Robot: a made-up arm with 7 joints.
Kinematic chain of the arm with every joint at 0, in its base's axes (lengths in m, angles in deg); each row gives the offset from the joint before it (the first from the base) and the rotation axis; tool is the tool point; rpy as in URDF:
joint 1: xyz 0 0 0.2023 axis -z
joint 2: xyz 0 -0.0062 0.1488 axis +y
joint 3: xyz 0 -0.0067 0.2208 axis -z
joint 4: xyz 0 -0.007 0.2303 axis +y
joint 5: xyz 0 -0.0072 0.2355 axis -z
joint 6: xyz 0 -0.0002 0.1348 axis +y
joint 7: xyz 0 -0.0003 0.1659 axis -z
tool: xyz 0 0 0 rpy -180 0 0
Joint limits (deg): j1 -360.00..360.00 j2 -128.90..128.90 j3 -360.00..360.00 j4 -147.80..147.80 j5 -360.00..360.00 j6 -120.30..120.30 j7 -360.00..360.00
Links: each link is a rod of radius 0.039 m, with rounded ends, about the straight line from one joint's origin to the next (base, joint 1, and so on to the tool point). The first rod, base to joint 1, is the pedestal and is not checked.
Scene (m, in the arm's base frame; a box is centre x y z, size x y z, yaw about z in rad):
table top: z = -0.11
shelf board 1: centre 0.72 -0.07 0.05 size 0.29 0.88 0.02 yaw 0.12
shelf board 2: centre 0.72 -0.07 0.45 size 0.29 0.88 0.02 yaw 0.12
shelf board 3: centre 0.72 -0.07 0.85 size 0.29 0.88 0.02 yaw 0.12
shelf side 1: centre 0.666 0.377 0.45 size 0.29 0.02 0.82 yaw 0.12
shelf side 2: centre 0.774 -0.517 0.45 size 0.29 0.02 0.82 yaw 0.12
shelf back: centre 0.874 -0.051 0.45 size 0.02 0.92 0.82 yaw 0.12
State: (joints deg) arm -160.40 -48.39 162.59 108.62 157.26 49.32 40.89
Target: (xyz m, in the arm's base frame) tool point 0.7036 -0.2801 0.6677
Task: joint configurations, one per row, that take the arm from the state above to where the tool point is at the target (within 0.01 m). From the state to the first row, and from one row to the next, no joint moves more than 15 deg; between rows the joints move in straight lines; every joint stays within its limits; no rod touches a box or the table.
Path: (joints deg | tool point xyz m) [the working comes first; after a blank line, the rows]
Joints at the target: -153.35 -35.81 165.32 73.82 159.71 49.53 40.89
Straight joint move there: touches shelf board 2.

1: -158.65 -42.53 164.35 121.08 155.80 49.33 40.89 | 0.5405 -0.1291 0.2568
2: -156.91 -36.67 166.12 133.54 154.33 49.33 40.89 | 0.4476 -0.1380 0.2584
3: -151.94 -24.81 169.20 119.99 154.49 52.01 40.89 | 0.5114 -0.2366 0.4406
4: -146.96 -12.94 172.28 106.43 154.66 54.69 40.89 | 0.4835 -0.3066 0.6677
5: -149.09 -20.57 169.96 95.56 156.34 52.97 40.89 | 0.5633 -0.3015 0.6739
6: -151.22 -28.19 167.64 84.69 158.03 51.25 40.89 | 0.6371 -0.2919 0.6738
7: -153.35 -35.81 165.32 73.82 159.71 49.53 40.89 | 0.7036 -0.2801 0.6676

